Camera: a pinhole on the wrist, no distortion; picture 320 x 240 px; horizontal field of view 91.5 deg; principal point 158.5 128.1 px. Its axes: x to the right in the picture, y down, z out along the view. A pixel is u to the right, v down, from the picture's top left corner.
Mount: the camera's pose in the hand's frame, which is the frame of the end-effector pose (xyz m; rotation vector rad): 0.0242 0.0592 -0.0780 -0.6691 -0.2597 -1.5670
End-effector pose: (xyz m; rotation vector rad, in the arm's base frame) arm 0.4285 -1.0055 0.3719 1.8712 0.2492 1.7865
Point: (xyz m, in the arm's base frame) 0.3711 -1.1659 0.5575
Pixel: 52.5 141.4
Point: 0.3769 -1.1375 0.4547
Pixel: 77.9 54.0
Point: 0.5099 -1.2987 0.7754
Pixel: 98.5 158.9
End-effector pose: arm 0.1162 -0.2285 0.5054 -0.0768 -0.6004 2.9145
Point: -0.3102 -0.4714 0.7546
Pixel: 203.1 196.8
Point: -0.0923 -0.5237 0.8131
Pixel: 215.3 126.6
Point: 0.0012 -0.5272 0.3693
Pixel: 27.4 118.2
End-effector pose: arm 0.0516 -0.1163 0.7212 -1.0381 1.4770 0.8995
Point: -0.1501 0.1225 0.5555
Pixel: 145.5 140.9
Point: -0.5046 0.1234 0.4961
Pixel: 36.0 156.8
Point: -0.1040 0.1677 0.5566
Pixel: 169.2 132.2
